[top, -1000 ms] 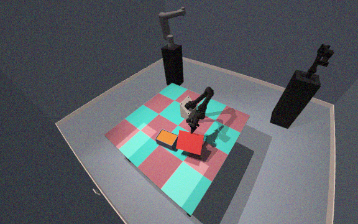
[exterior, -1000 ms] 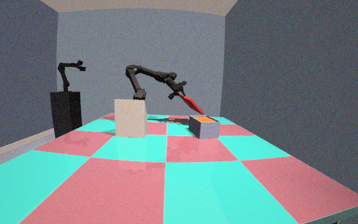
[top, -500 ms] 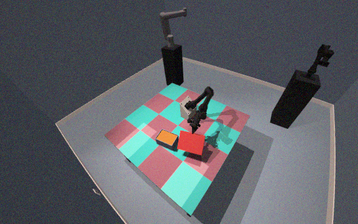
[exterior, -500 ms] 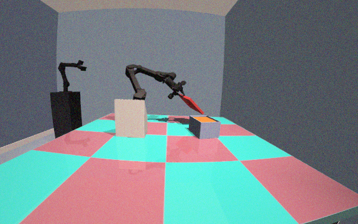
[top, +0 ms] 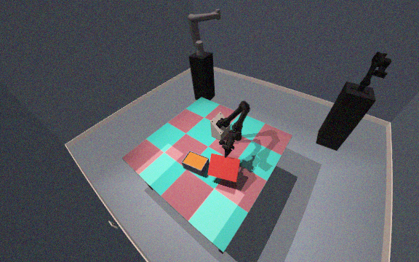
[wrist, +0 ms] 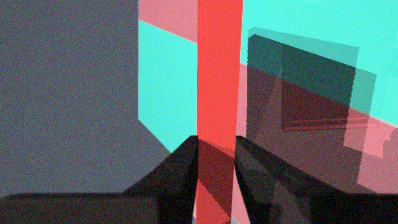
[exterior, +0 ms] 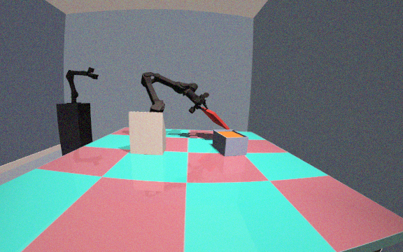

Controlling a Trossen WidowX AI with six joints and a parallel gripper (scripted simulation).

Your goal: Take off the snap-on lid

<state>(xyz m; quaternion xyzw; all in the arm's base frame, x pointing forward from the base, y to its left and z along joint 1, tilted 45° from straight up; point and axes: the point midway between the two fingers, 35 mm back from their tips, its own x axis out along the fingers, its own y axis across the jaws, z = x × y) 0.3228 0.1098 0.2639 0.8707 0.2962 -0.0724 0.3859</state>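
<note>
Right now my gripper tip is 60 mm short of the red lid, 50 mm above it and 20 mm to the right of it. Also, from my gripper tip: grey storage box (260 mm to the right, 170 mm below, 90 mm ahead).
</note>
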